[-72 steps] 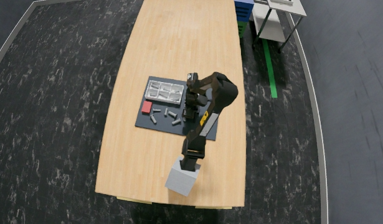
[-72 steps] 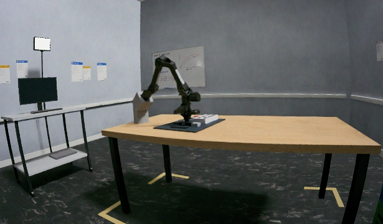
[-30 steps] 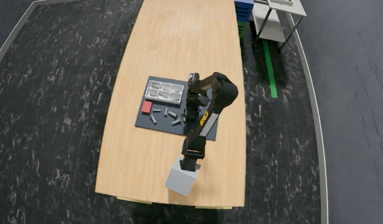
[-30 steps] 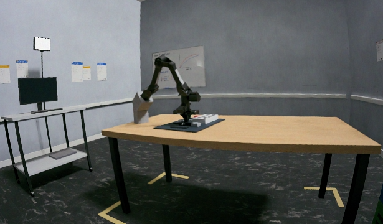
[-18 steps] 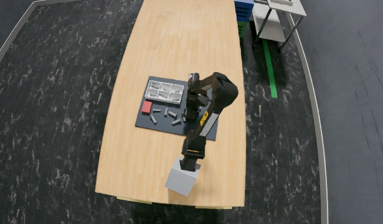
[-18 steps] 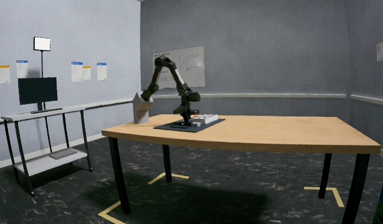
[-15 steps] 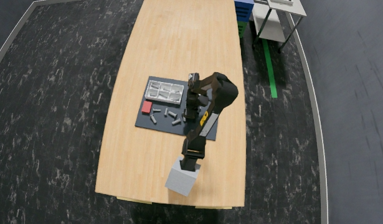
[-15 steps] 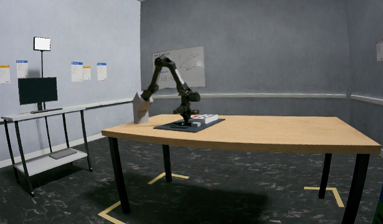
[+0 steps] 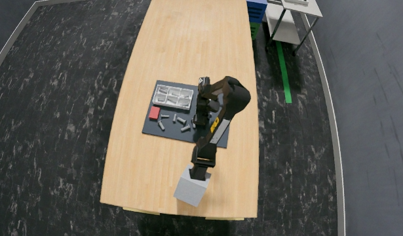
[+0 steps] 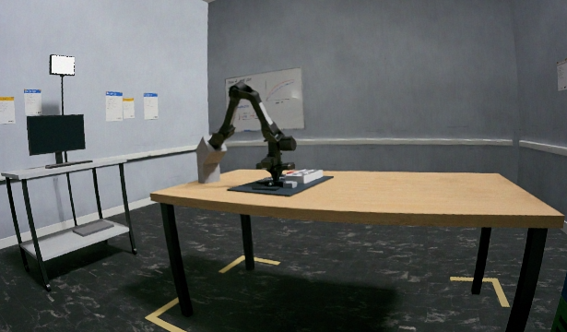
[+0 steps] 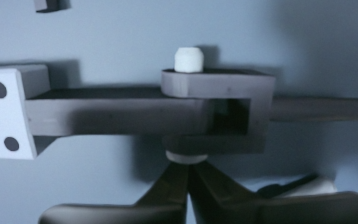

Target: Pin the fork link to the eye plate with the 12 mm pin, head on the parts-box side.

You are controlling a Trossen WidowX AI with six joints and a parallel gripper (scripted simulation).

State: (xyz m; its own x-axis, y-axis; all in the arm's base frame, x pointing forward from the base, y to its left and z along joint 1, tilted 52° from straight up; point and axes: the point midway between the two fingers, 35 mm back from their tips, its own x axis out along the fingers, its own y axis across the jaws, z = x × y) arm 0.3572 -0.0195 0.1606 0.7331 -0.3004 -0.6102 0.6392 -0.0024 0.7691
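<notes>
My gripper is now 3 cm to the left of the eye plate and 3 cm above it. From my hand the other things lie so: long dark bar (11 cm to the right, 3 cm below); pin (5 cm behind, 5 cm to the left, 3 cm below); dark mat (2 cm ahead, 6 cm to the left, 4 cm below).
</notes>
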